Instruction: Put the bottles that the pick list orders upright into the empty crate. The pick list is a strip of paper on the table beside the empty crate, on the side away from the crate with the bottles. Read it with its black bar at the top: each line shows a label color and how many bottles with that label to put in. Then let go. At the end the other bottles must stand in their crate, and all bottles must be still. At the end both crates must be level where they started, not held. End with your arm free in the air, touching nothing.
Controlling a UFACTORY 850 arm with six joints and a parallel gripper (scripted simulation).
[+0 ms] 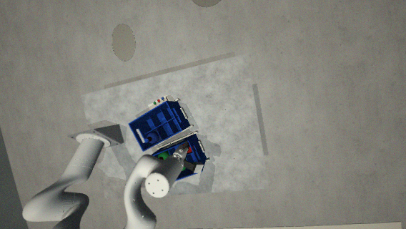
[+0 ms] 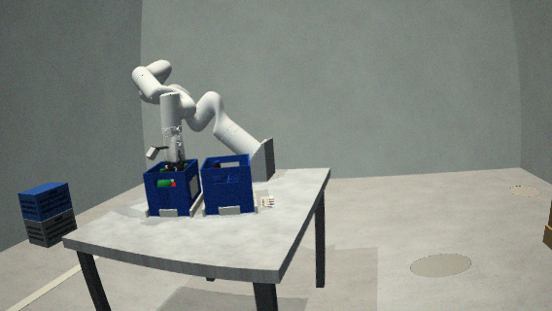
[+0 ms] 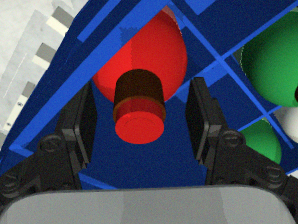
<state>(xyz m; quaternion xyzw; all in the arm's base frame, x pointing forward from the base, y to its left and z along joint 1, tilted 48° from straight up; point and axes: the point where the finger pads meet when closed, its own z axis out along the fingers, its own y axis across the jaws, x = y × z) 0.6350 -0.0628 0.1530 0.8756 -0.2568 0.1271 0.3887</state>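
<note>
Now: the red-label bottle 7 cm below my hand. The rest, counted from my hand: green-label bottle (17 cm behind, 4 cm to the right, 7 cm below); then white-label bottle (15 cm behind, 12 cm to the right, 7 cm below); then blue-label bottle (22 cm behind, 10 cm to the left, 7 cm below).
</note>
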